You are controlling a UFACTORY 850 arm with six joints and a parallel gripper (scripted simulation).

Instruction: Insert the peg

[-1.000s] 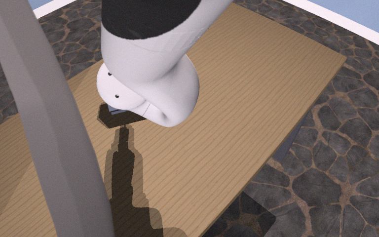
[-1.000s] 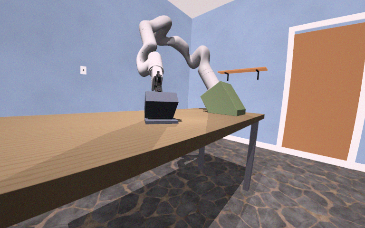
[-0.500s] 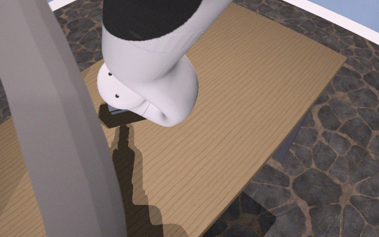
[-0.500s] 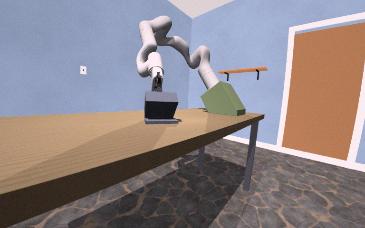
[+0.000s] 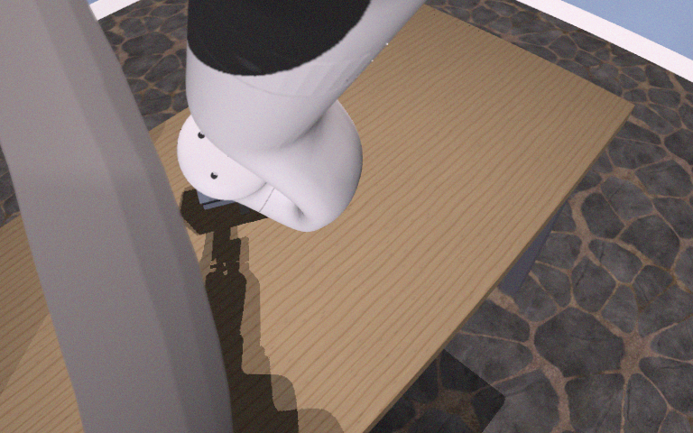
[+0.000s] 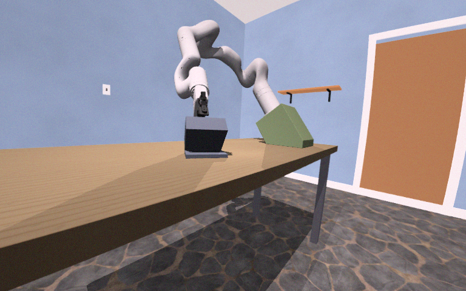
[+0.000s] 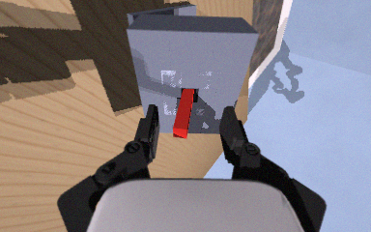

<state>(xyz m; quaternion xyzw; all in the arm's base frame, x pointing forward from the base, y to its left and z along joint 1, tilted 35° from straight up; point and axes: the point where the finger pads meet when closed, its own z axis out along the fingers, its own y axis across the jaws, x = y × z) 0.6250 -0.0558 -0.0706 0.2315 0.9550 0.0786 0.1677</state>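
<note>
Now: the red peg 30 mm below my hand, 20 mm to the left of it and 10 mm ahead of it. The rest, counted from my hand: thin grey plate 120 mm below, 60 mm to the left, 40 mm ahead.
</note>
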